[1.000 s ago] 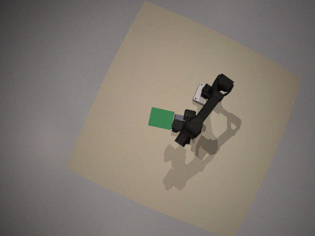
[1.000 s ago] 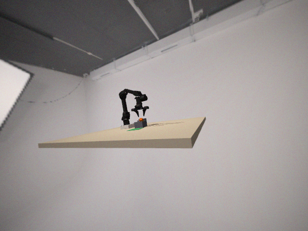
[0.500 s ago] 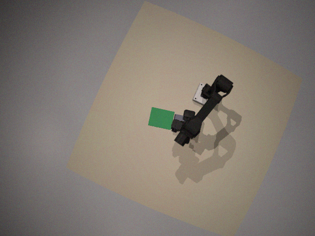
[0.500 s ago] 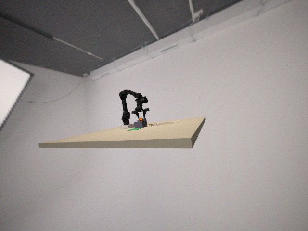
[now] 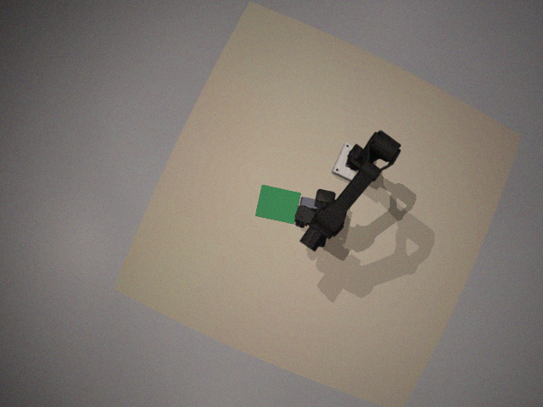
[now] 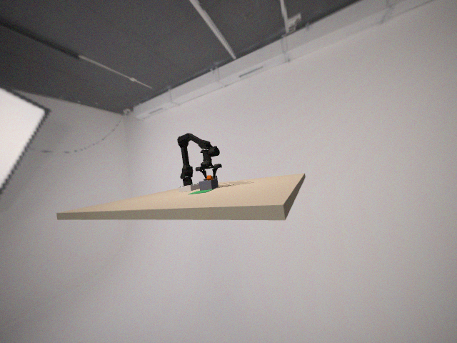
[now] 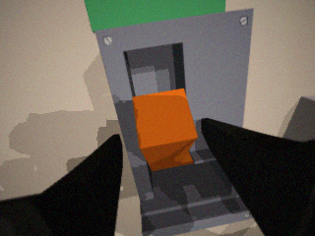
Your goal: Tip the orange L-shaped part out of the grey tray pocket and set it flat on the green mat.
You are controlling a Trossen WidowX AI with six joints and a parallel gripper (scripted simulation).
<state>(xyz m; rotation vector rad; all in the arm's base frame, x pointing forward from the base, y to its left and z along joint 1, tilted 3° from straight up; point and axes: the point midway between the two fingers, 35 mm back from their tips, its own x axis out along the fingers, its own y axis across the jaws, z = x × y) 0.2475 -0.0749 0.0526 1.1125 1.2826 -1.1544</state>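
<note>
The orange L-shaped part lies 20 mm behind my gripper tip, 30 mm to the left of it and 30 mm below it. From my gripper tip the other things lie so: green mat 150 mm to the right, 80 mm below.
</note>
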